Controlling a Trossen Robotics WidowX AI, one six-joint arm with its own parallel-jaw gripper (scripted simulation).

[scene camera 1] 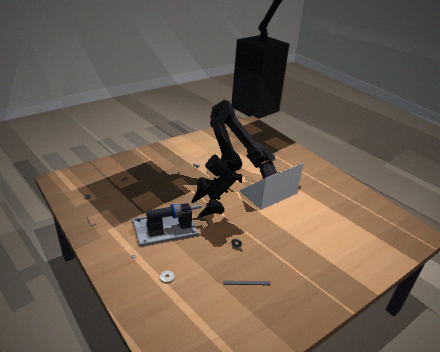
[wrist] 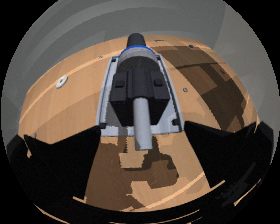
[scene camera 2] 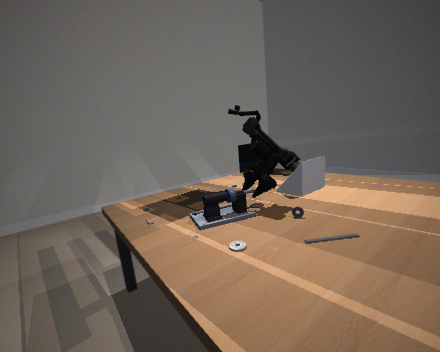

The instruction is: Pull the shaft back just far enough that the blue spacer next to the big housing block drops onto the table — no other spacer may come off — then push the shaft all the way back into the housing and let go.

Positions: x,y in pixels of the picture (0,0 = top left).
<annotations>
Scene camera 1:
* my gripper: 195,209
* dark housing block: 158,226
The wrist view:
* my gripper: 143,128
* shaft: 143,142
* dark housing block: 115,115
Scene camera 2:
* my gripper: 247,194
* dark housing block: 212,215
</annotations>
